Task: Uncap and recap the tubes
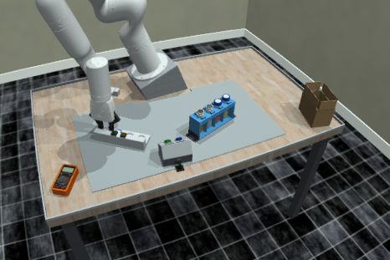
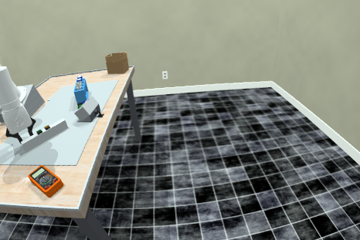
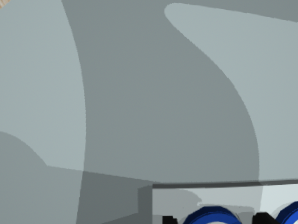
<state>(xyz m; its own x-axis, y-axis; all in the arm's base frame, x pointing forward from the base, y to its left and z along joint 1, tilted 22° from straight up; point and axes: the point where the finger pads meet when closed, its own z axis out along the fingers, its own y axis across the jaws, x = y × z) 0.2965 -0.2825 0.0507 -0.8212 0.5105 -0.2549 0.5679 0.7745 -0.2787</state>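
My gripper is now 2 cm above the blue-and-white cap. Round my hand: green key (21 cm to the left, 20 cm ahead, 3 cm above); blue key (25 cm to the left, 20 cm ahead, 3 cm above); key housing (23 cm to the left, 22 cm ahead, 2 cm above).
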